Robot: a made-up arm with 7 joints. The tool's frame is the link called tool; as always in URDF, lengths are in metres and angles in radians. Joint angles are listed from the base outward. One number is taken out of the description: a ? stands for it. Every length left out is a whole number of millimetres.
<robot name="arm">
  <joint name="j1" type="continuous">
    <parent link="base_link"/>
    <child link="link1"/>
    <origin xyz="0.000 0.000 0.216" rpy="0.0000 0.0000 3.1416"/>
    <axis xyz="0 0 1"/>
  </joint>
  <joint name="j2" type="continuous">
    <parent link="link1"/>
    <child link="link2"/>
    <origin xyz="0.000 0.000 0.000" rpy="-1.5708 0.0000 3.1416"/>
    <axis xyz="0 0 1"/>
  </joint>
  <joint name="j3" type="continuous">
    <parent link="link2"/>
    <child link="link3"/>
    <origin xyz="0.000 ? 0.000" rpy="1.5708 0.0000 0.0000"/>
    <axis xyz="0 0 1"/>
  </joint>
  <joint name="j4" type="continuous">
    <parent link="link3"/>
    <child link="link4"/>
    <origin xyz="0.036 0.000 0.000" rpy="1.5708 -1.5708 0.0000"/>
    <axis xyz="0 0 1"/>
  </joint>
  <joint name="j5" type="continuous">
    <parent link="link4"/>
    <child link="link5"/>
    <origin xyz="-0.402 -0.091 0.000" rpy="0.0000 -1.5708 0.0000"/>
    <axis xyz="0 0 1"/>
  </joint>
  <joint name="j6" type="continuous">
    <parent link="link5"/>
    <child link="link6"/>
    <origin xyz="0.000 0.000 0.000" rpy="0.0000 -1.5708 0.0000"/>
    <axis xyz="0 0 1"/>
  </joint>
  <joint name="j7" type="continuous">
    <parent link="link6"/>
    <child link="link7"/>
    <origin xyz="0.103 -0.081 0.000" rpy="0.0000 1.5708 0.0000"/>
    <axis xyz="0 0 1"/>
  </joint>
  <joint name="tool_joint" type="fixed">
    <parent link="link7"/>
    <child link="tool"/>
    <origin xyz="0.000 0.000 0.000" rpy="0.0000 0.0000 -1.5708"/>
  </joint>
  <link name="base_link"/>
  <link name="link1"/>
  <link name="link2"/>
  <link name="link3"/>
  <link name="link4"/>
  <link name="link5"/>
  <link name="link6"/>
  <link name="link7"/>
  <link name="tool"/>
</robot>
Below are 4 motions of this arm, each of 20 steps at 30 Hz.
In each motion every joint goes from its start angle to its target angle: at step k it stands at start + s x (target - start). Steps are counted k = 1, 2, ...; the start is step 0. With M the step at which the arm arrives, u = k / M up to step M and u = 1 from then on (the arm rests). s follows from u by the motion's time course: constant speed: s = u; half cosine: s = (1 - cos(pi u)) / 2; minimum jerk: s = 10 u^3 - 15 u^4 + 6 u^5.
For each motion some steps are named. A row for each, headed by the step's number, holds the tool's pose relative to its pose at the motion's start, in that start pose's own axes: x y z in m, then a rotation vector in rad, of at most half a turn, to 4 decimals.
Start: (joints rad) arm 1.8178 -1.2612 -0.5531 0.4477 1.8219 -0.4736 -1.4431
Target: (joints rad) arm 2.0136 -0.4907 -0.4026 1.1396 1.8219 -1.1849 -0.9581
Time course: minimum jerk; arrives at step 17
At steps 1, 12, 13, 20:
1: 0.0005 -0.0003 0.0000 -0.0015 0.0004 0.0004
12: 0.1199 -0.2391 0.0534 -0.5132 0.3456 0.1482
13: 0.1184 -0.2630 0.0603 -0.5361 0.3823 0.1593
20: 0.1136 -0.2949 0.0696 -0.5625 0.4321 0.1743

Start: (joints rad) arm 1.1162 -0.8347 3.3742 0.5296 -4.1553 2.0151 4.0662
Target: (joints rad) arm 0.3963 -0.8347 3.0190 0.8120 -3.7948 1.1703 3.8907
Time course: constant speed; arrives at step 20
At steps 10, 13, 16, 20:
10: 0.2006 0.0442 -0.1892 -0.6395 0.2837 -0.3900
13: 0.2431 0.0335 -0.2686 -0.8504 0.3822 -0.4478
16: 0.2723 0.0119 -0.3535 -1.0644 0.4861 -0.4751
20: 0.2873 -0.0320 -0.4692 -1.3478 0.6328 -0.4613

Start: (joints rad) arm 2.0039 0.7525 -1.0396 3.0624 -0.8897 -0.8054 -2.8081
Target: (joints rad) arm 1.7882 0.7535 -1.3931 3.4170 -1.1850 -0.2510 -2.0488
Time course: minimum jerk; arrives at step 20
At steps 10, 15, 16, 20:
10: 0.0317 0.0172 0.0024 -0.0265 0.2841 -0.0066
15: 0.0552 0.0374 -0.0002 0.0499 0.4413 -0.0388
16: 0.0577 0.0401 -0.0008 0.0625 0.4534 -0.0435
20: 0.0607 0.0437 -0.0016 0.0791 0.4668 -0.0498

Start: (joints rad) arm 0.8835 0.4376 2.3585 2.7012 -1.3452 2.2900 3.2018
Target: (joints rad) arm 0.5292 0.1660 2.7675 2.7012 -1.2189 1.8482 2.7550
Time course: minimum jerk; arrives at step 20
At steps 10, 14, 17, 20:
10: 0.0416 0.0879 -0.1171 0.0403 -0.3379 -0.3253
14: 0.0687 0.1663 -0.1774 0.1018 -0.5343 -0.5604
17: 0.0788 0.2013 -0.1966 0.1312 -0.6061 -0.6579
20: 0.0806 0.2083 -0.2000 0.1371 -0.6196 -0.6770

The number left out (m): -0.468
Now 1 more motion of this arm.
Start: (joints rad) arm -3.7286 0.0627 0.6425 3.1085 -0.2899 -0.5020 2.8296
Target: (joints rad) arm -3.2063 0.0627 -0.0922 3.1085 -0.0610 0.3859 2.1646
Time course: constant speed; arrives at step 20
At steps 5, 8, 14, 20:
5: 0.0223 0.0167 0.0150 -0.0906 0.2060 -0.1598
8: 0.0366 0.0274 0.0213 -0.1618 0.3217 -0.2544
14: 0.0657 0.0495 0.0273 -0.3408 0.5321 -0.4365
20: 0.0938 0.0717 0.0243 -0.5655 0.7098 -0.6031

